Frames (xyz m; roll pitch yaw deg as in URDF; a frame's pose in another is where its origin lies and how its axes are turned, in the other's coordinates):
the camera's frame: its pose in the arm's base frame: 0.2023 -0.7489 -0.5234 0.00 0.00 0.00
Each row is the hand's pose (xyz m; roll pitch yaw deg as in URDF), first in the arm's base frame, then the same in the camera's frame.
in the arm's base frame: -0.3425 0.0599 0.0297 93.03 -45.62 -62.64
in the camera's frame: -0.5448 0.8088 0.5531 93.03 -45.62 -62.64
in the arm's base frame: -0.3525 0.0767 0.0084 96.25 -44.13 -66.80
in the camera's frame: -0.5548 0.8256 0.5318 96.25 -44.13 -66.80
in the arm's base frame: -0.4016 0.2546 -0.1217 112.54 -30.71 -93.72
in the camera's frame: -0.6039 1.0035 0.4017 112.54 -30.71 -93.72
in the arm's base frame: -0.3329 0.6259 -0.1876 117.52 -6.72 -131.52
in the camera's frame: -0.5352 1.3748 0.3358 117.52 -6.72 -131.52
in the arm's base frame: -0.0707 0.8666 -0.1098 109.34 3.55 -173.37
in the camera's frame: -0.2730 1.6155 0.4136 109.34 3.55 -173.37
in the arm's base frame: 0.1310 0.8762 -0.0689 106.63 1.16 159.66
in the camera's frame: -0.0713 1.6251 0.4545 106.63 1.16 159.66
